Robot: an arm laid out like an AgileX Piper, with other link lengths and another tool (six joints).
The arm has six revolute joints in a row. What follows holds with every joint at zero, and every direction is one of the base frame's.
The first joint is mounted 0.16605 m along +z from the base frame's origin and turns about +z.
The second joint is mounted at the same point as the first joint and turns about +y.
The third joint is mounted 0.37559 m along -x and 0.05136 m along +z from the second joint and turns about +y.
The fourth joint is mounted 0.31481 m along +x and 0.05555 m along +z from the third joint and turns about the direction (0.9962, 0, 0.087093).
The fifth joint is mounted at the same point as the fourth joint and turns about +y.
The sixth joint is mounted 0.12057 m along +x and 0.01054 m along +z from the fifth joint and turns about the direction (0.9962, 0, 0.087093).
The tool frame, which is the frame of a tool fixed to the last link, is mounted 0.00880 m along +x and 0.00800 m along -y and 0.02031 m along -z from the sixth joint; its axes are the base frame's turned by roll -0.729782, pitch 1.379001 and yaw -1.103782 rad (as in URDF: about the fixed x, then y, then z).
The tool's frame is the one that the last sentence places.
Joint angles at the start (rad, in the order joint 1, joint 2, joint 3, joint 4, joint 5, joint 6): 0.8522, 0.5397, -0.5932, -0.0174, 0.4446, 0.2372
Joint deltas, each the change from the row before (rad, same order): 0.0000, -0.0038, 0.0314, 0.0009, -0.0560, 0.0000; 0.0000, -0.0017, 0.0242, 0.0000, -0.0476, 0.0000; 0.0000, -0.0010, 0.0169, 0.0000, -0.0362, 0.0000; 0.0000, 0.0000, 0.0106, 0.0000, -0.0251, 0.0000; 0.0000, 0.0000, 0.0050, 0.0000, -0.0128, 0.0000; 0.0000, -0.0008, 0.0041, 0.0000, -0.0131, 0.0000; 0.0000, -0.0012, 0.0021, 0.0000, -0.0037, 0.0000; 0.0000, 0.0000, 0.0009, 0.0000, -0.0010, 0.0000; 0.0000, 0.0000, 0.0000, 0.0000, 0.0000, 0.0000
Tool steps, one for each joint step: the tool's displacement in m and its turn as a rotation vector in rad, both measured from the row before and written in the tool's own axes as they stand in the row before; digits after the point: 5 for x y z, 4 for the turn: 0.00537, 0.00152, 0.00416, -0.0027, -0.0262, 0.0107; 0.00380, 0.00117, 0.00329, -0.0020, -0.0234, 0.0088; 0.00238, 0.00080, 0.00221, -0.0016, -0.0189, 0.0072; 0.00128, 0.00056, 0.00149, -0.0011, -0.0135, 0.0051; 0.00049, 0.00027, 0.00069, -0.0006, -0.0073, 0.0028; 0.00001, 0.00018, 0.00040, -0.0007, -0.0091, 0.0035; 0.00032, -0.00003, -0.00004, -0.0002, -0.0026, 0.0010; 0.00026, 0.00002, 0.00009, 0.0000, -0.0001, 0.0000; 0.00000, 0.00000, 0.00000, 0.0000, 0.0000, 0.0000
